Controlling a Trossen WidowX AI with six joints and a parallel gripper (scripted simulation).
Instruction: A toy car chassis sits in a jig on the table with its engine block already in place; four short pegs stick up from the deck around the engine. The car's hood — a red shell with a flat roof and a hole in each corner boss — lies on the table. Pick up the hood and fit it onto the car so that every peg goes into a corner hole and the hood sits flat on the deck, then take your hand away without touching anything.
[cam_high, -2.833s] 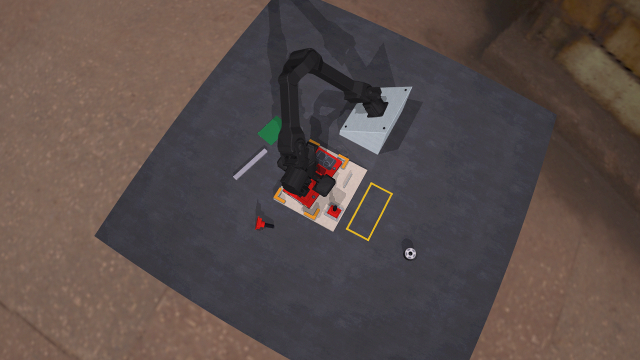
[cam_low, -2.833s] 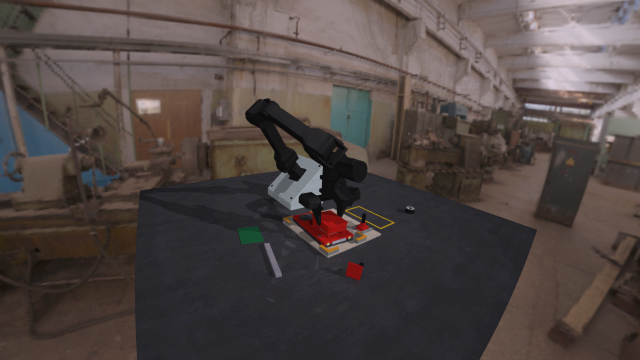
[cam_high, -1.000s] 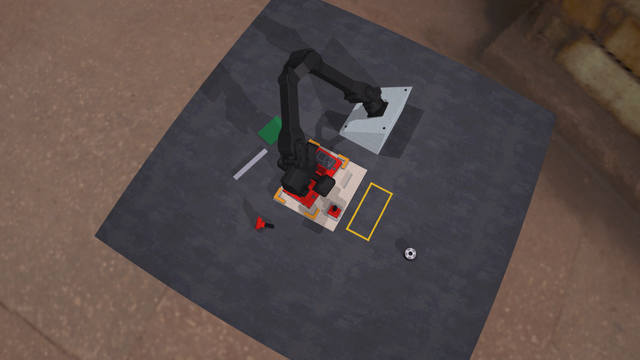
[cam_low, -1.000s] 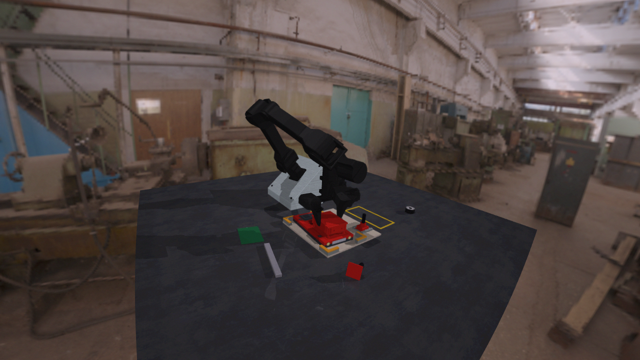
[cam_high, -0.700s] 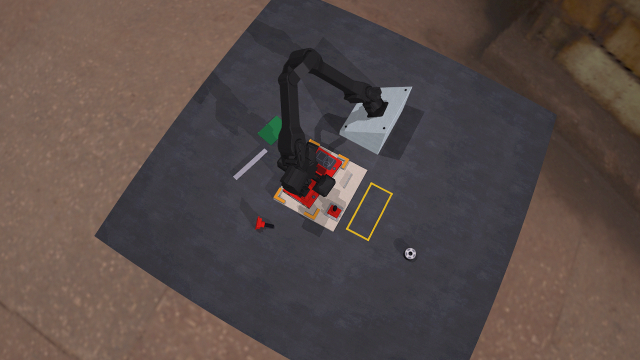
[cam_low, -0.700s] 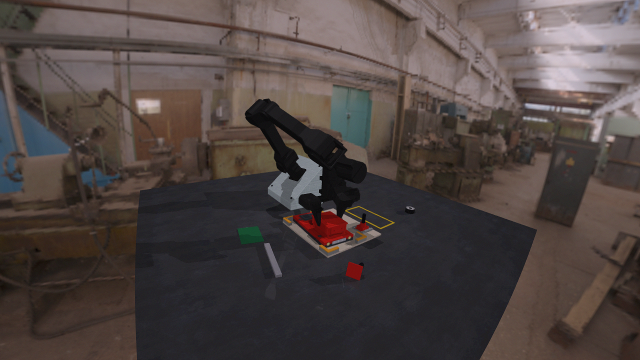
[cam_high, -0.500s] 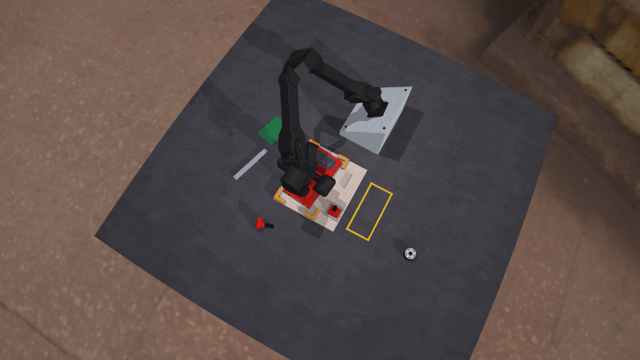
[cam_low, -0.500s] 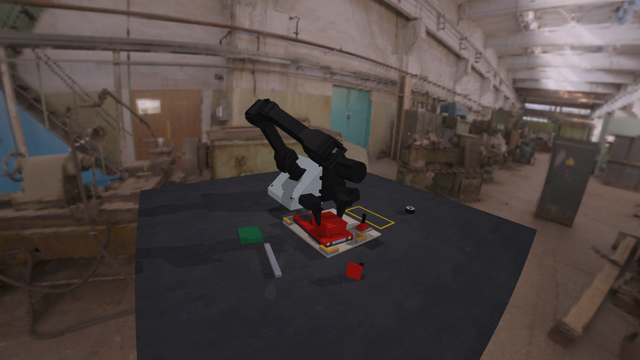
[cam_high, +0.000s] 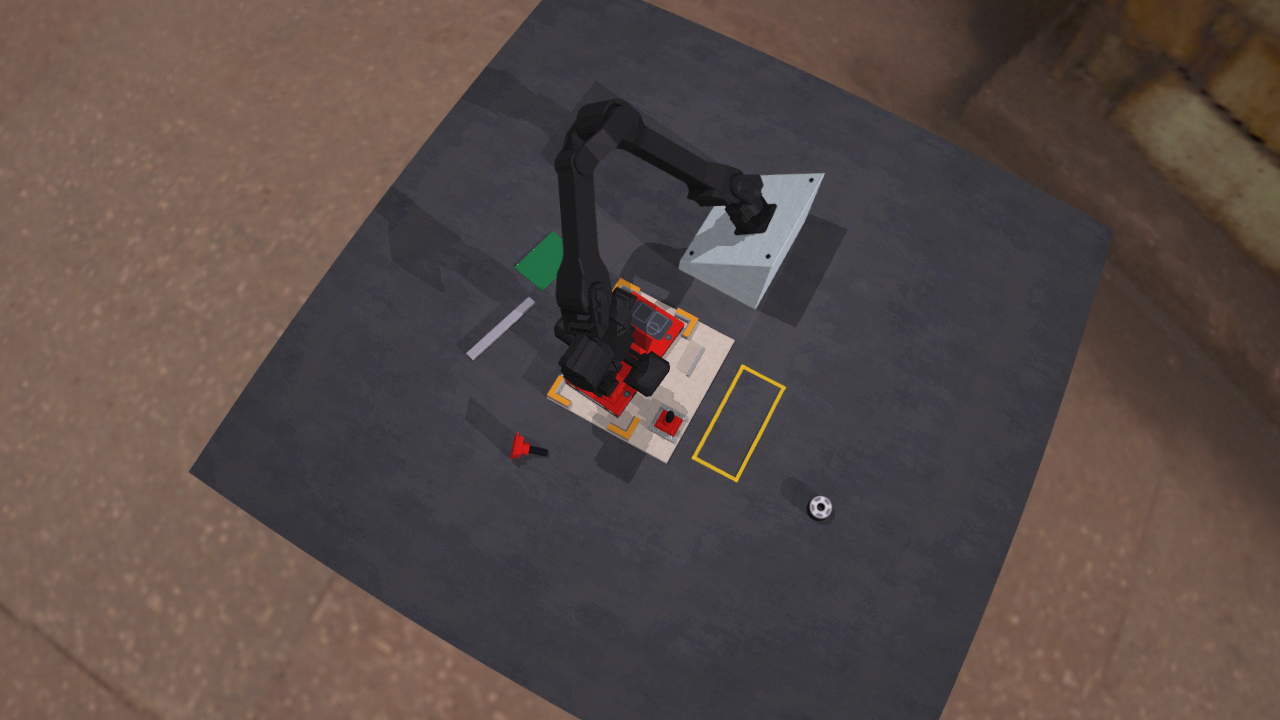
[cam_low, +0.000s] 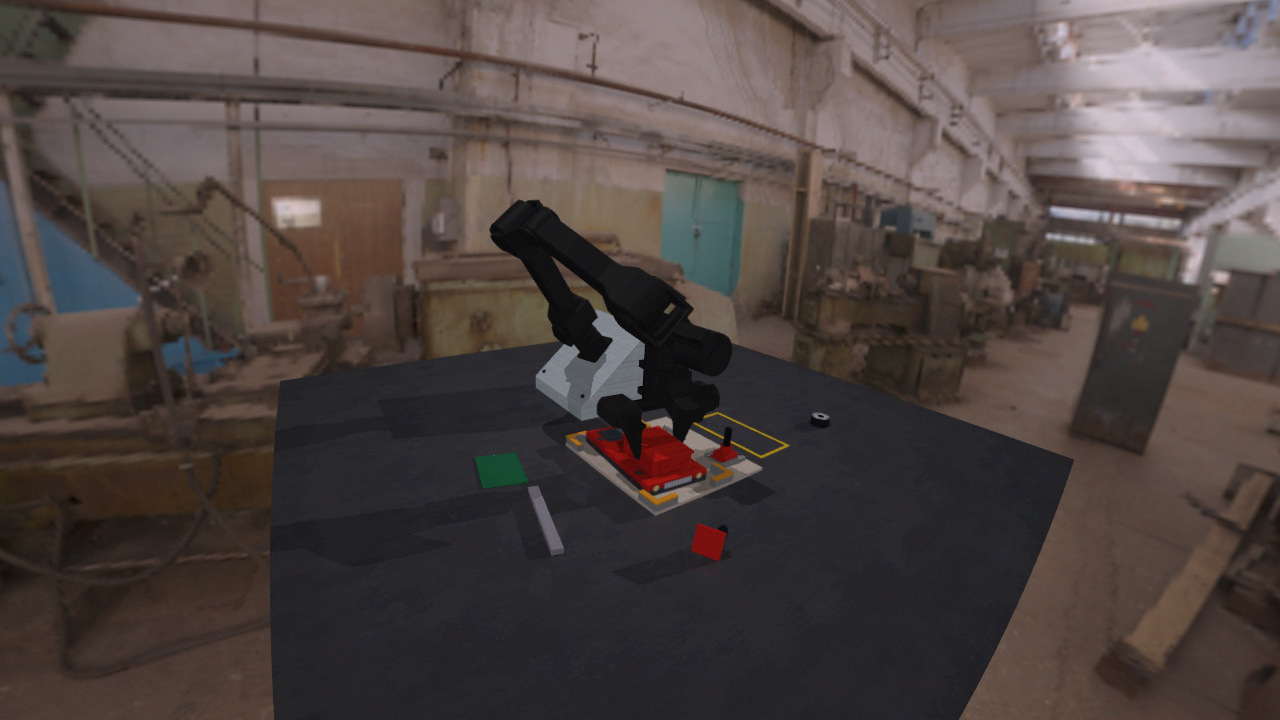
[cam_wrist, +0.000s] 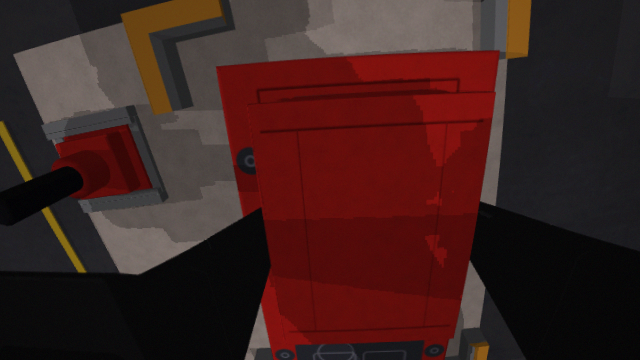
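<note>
The red hood is 1 cm above my gripper tip. The rest, counted from my gripper tip: grey engine block (1 cm to the left, 1 cm below); grey bar (1 cm ahead, 21 cm to the right, 3 cm below); beige jig plate (3 cm behind, 3 cm to the left, 3 cm below).
</note>
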